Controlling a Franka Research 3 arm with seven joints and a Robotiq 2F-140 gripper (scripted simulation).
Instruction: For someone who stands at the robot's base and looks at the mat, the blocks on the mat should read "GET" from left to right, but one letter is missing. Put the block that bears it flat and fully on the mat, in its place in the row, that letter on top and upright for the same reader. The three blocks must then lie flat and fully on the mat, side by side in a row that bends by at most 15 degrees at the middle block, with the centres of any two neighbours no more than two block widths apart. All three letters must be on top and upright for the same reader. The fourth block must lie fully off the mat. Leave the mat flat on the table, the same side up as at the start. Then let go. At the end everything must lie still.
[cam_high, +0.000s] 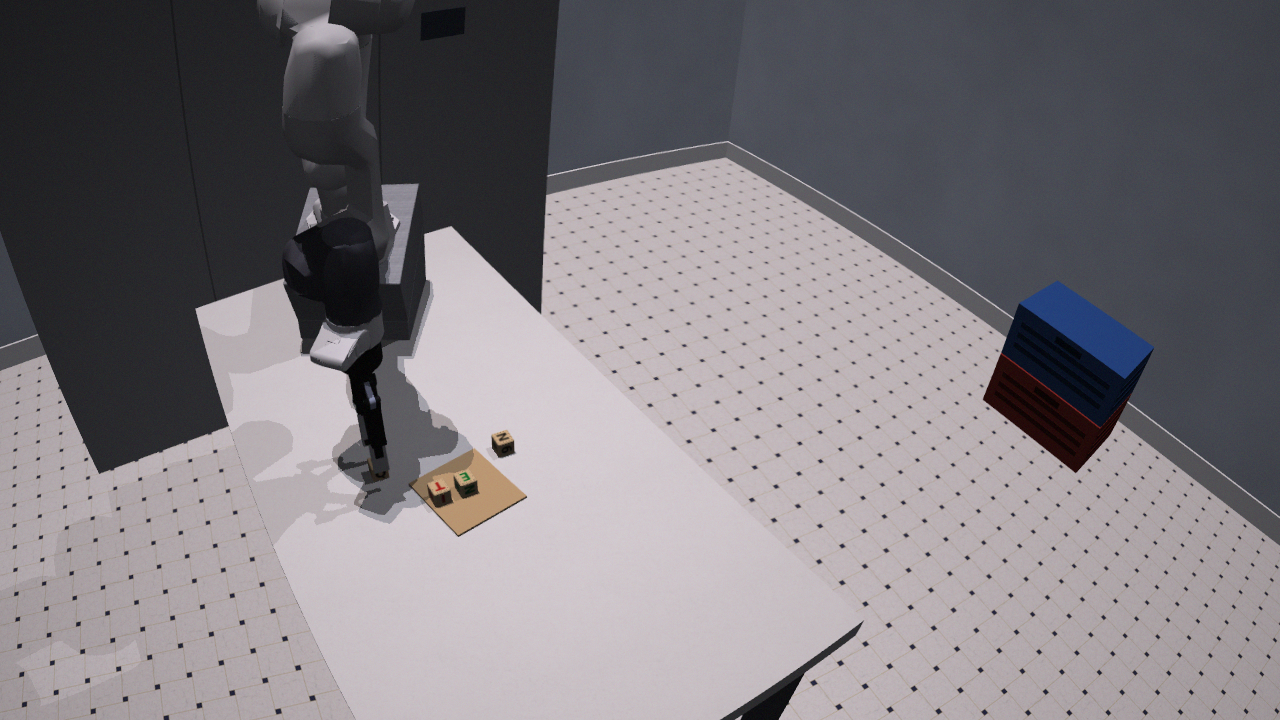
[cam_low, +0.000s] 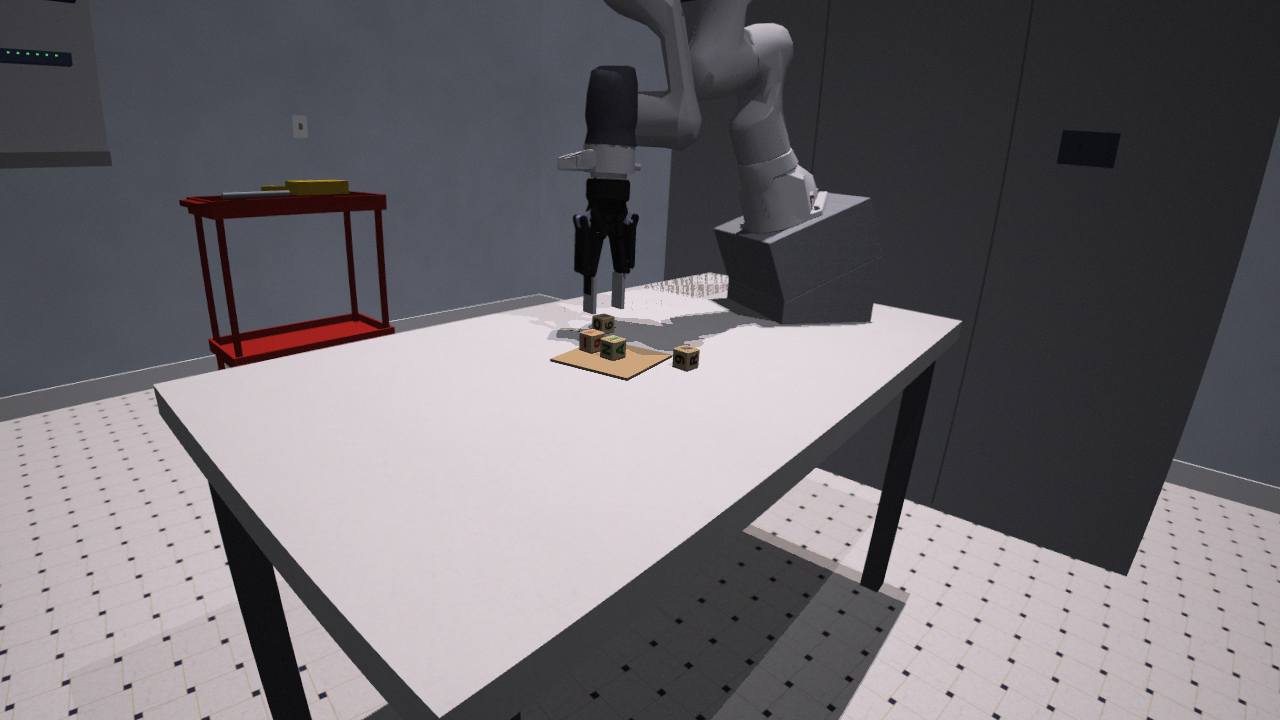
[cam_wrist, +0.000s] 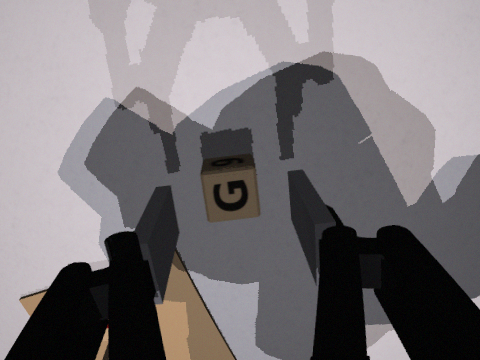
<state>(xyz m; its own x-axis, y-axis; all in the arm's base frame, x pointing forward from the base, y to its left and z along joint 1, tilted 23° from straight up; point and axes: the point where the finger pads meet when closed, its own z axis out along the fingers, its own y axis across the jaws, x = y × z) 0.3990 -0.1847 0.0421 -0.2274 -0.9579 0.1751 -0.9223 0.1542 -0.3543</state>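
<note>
Right now the G block is 60 mm below my hand. From my hand the other things lie so: mat (120 mm ahead, 100 mm to the left, 70 mm below); then E block (120 mm ahead, 100 mm to the left, 50 mm below); then T block (110 mm ahead, 50 mm to the left, 50 mm below).
</note>
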